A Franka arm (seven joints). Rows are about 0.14 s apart.
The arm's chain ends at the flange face. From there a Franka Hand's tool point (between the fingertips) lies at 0.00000 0.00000 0.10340 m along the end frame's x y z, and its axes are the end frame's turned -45 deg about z.
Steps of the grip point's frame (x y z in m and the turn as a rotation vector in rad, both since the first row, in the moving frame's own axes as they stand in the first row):
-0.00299, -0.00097, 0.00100, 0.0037, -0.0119, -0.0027
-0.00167, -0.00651, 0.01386, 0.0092, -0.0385, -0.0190
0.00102, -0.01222, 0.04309, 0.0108, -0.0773, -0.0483
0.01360, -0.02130, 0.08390, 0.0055, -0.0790, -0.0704
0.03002, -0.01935, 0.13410, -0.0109, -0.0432, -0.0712
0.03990, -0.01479, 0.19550, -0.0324, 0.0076, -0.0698
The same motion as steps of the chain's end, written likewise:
-0.00166, 0.00083, 0.00101, -0.0058, -0.0110, -0.0027
-0.00232, -0.00560, 0.01394, -0.0207, -0.0337, -0.0190
-0.00160, -0.01437, 0.04340, -0.0470, -0.0623, -0.0483
0.00053, -0.03026, 0.08422, -0.0520, -0.0598, -0.0704
0.00976, -0.03894, 0.13420, -0.0383, -0.0228, -0.0712
0.01477, -0.04038, 0.19556, -0.0175, 0.0283, -0.0698

